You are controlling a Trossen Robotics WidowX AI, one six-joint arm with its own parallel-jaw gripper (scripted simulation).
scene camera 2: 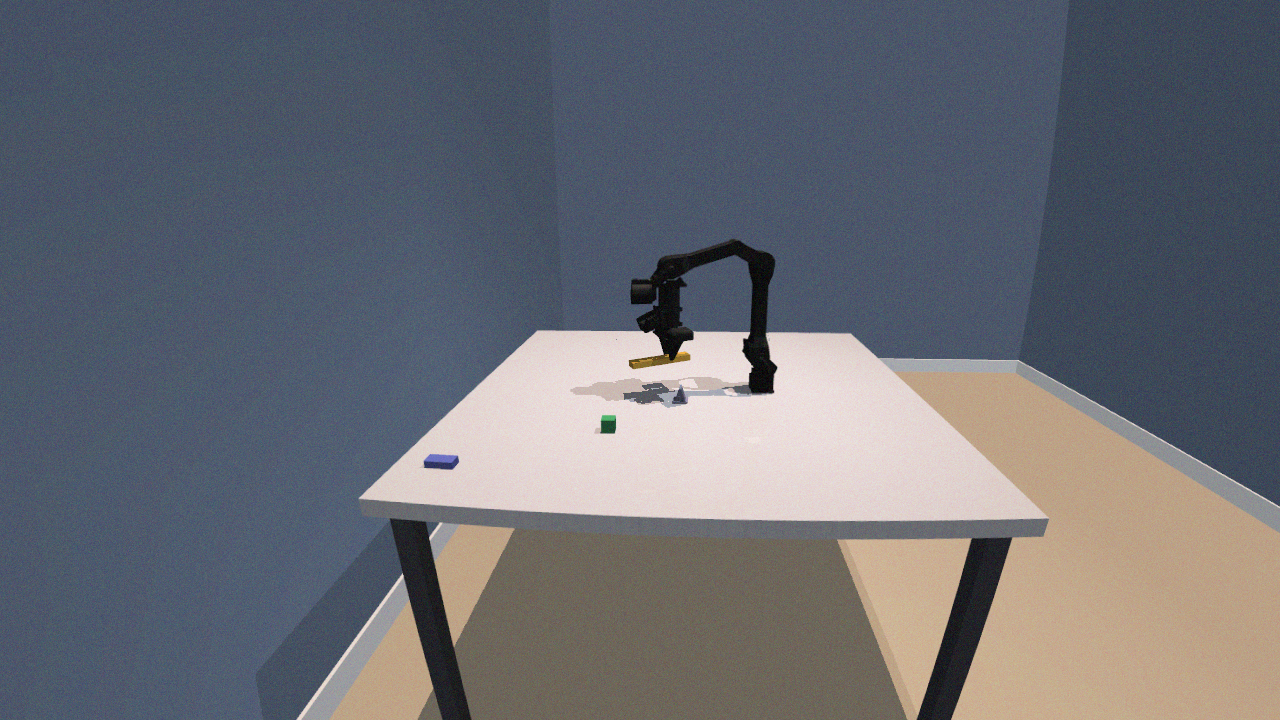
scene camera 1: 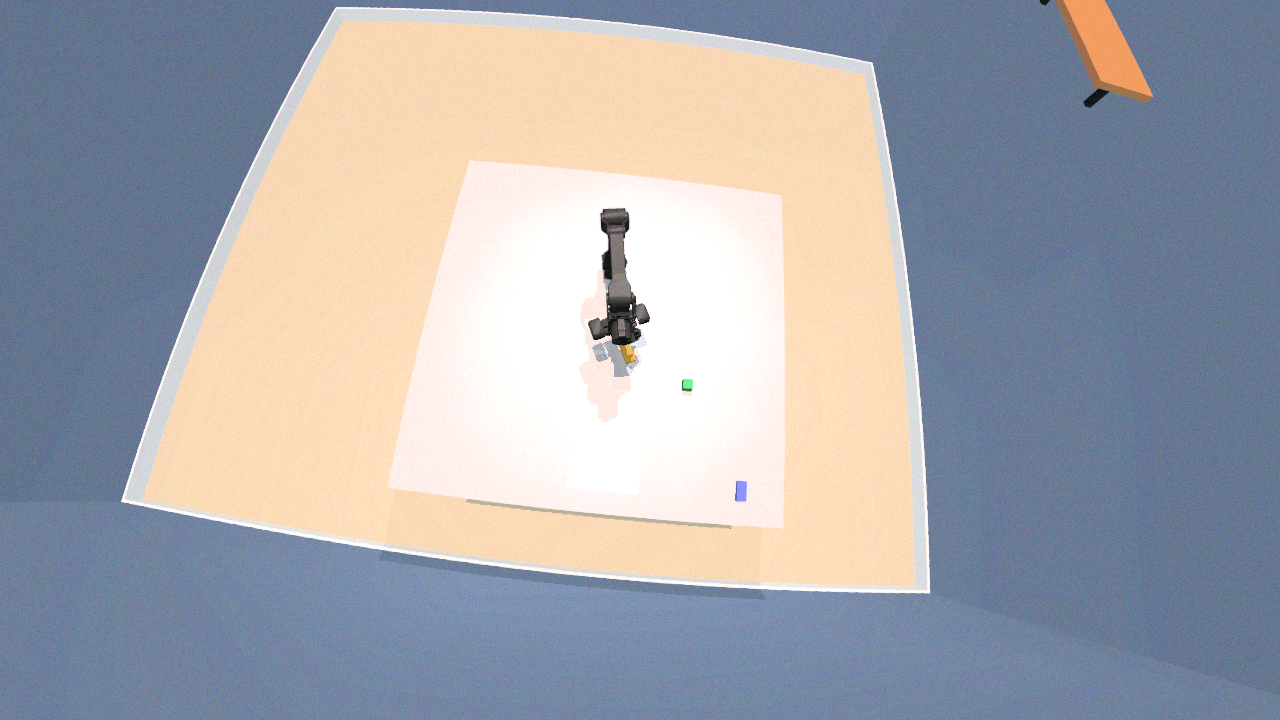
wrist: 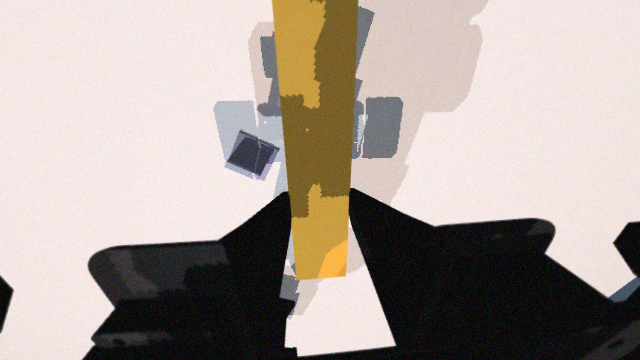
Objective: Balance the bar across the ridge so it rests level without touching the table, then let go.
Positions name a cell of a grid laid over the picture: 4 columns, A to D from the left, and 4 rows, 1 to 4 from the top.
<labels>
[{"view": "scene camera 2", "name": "my gripper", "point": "C2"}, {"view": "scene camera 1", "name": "my gripper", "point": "B2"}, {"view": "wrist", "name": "my gripper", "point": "B3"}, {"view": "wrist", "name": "yellow bar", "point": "B1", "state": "held by my gripper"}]
</labels>
